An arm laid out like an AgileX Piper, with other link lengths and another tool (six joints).
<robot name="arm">
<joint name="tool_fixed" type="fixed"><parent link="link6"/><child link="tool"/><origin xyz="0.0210 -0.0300 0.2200" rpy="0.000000 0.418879 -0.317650"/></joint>
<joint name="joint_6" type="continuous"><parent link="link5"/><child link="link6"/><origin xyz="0.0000 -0.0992 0.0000" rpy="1.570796 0.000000 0.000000"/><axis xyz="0 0 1"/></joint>
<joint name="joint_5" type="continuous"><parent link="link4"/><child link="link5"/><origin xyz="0.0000 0.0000 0.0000" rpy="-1.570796 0.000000 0.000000"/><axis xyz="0 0 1"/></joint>
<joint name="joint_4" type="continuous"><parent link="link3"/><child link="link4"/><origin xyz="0.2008 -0.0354 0.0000" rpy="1.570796 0.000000 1.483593"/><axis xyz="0 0 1"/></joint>
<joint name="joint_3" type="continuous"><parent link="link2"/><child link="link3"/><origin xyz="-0.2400 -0.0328 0.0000" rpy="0.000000 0.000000 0.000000"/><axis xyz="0 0 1"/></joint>
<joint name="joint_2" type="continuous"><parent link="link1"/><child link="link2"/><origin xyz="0.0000 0.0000 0.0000" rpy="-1.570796 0.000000 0.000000"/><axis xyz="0 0 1"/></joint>
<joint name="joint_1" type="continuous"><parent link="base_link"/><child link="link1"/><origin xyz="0.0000 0.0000 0.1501" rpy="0.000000 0.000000 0.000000"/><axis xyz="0 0 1"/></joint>
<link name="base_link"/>
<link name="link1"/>
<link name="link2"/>
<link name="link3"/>
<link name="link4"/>
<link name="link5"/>
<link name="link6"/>
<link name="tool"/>
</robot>
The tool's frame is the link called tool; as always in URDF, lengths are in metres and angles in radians. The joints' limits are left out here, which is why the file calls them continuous.
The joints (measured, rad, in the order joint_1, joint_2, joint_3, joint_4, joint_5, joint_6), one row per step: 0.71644, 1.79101, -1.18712, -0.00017, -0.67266, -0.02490; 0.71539, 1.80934, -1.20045, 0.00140, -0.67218, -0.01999; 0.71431, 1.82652, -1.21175, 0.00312, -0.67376, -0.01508; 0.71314, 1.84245, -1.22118, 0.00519, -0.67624, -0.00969; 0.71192, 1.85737, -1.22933, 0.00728, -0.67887, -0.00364; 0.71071, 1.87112, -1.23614, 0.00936, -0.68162, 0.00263; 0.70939, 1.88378, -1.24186, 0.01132, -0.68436, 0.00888; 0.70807, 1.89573, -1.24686, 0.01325, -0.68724, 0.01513; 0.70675, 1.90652, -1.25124, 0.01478, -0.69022, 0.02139; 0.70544, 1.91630, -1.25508, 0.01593, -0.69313, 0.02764; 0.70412, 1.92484, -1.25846, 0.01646, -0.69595, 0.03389; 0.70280, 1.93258, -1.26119, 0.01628, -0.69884, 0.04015; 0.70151, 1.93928, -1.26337, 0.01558, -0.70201, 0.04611
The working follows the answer.
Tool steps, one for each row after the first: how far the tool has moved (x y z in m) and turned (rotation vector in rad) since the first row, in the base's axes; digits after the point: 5 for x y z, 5 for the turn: 0.00343, 0.00191, -0.00445, 0.00109, 0.00821, -0.00108; 0.00658, 0.00352, -0.00865, 0.00307, 0.01561, -0.00229; 0.00952, 0.00478, -0.01285, 0.00583, 0.02330, -0.00374; 0.01225, 0.00583, -0.01710, 0.00903, 0.03150, -0.00518; 0.01475, 0.00668, -0.02134, 0.01236, 0.03986, -0.00663; 0.01708, 0.00731, -0.02549, 0.01560, 0.04813, -0.00816; 0.01926, 0.00782, -0.02956, 0.01892, 0.05628, -0.00972; 0.02121, 0.00823, -0.03321, 0.02242, 0.06371, -0.01110; 0.02297, 0.00856, -0.03655, 0.02593, 0.07061, -0.01228; 0.02449, 0.00883, -0.03939, 0.02950, 0.07665, -0.01314; 0.02581, 0.00910, -0.04203, 0.03276, 0.08214, -0.01364; 0.02692, 0.00933, -0.04420, 0.03596, 0.08657, -0.01384
Tool pose at each row, in the base's axes (x y z in m, rotation vector in rad; rounded; the steps above come from the unrounded poses): 0.46368, 0.36335, 0.32184, -0.80797, 1.62245, 0.16112; 0.46711, 0.36526, 0.31740, -0.80653, 1.63037, 0.16474; 0.47026, 0.36686, 0.31319, -0.80425, 1.63739, 0.16863; 0.47319, 0.36812, 0.30900, -0.80119, 1.64461, 0.17311; 0.47593, 0.36917, 0.30474, -0.79779, 1.65222, 0.17816; 0.47843, 0.37003, 0.30051, -0.79427, 1.65994, 0.18340; 0.48075, 0.37066, 0.29635, -0.79072, 1.66761, 0.18848; 0.48293, 0.37117, 0.29228, -0.78707, 1.67515, 0.19355; 0.48489, 0.37157, 0.28863, -0.78340, 1.68191, 0.19859; 0.48664, 0.37190, 0.28529, -0.77986, 1.68808, 0.20356; 0.48817, 0.37218, 0.28246, -0.77650, 1.69331, 0.20843; 0.48949, 0.37245, 0.27982, -0.77367, 1.69793, 0.21308; 0.49059, 0.37267, 0.27765, -0.77109, 1.70147, 0.21743

